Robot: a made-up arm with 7 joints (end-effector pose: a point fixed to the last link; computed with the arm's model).
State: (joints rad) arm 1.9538 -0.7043 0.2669 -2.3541 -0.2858 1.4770 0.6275
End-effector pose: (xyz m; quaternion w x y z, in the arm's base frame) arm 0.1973 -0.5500 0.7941 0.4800 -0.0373 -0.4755 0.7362
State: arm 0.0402 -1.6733 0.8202 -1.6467 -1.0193 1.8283 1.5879
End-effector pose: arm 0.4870 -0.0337 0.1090 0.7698 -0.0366 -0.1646 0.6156
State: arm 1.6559 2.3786 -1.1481 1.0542 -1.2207 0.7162 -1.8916
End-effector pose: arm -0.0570 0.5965 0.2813 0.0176 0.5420 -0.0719 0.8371
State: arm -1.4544 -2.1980 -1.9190 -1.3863 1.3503 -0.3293 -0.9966
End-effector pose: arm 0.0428 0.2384 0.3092 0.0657 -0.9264 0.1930 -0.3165
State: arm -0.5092 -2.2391 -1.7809 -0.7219 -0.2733 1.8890 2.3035
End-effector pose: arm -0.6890 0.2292 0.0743 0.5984 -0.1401 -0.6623 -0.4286
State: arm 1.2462 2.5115 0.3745 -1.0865 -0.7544 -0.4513 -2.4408
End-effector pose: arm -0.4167 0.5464 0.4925 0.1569 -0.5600 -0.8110 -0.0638
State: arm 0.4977 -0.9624 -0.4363 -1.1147 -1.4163 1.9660 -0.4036
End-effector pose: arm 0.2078 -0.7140 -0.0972 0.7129 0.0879 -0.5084 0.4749
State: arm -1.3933 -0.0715 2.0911 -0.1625 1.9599 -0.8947 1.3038
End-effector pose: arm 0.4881 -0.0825 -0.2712 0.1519 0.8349 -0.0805 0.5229
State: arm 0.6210 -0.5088 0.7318 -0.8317 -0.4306 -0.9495 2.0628
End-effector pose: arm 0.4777 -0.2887 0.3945 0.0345 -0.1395 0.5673 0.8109
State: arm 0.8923 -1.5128 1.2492 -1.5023 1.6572 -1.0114 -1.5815
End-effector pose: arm 0.2142 0.0813 0.3119 0.2711 -0.7672 -0.3775 0.4420
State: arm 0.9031 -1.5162 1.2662 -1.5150 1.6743 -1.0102 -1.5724
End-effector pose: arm 0.2057 0.0827 0.3158 0.2661 -0.7695 -0.3816 0.4375
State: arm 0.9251 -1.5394 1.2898 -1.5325 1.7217 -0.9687 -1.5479
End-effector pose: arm 0.1904 0.0928 0.3252 0.2572 -0.7751 -0.3764 0.4374
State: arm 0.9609 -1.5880 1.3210 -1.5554 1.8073 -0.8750 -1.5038
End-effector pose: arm 0.1659 0.1117 0.3393 0.2401 -0.7857 -0.3594 0.4426
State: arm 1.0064 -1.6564 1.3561 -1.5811 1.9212 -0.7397 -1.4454
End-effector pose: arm 0.1332 0.1327 0.3528 0.2098 -0.8009 -0.3335 0.4509
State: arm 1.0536 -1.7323 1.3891 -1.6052 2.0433 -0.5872 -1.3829
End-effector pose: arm 0.0976 0.1481 0.3605 0.1668 -0.8182 -0.3051 0.4579
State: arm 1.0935 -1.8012 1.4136 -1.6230 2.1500 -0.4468 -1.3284
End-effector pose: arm 0.0668 0.1546 0.3621 0.1199 -0.8332 -0.2804 0.4613
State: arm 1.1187 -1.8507 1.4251 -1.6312 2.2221 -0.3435 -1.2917
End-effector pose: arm 0.0474 0.1552 0.3614 0.0827 -0.8423 -0.2632 0.4631
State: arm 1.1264 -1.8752 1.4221 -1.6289 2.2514 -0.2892 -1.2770
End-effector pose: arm 0.0417 0.1553 0.3618 0.0649 -0.8443 -0.2540 0.4673
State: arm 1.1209 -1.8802 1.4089 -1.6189 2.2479 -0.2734 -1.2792
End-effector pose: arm 0.0462 0.1571 0.3639 0.0644 -0.8414 -0.2501 0.4747
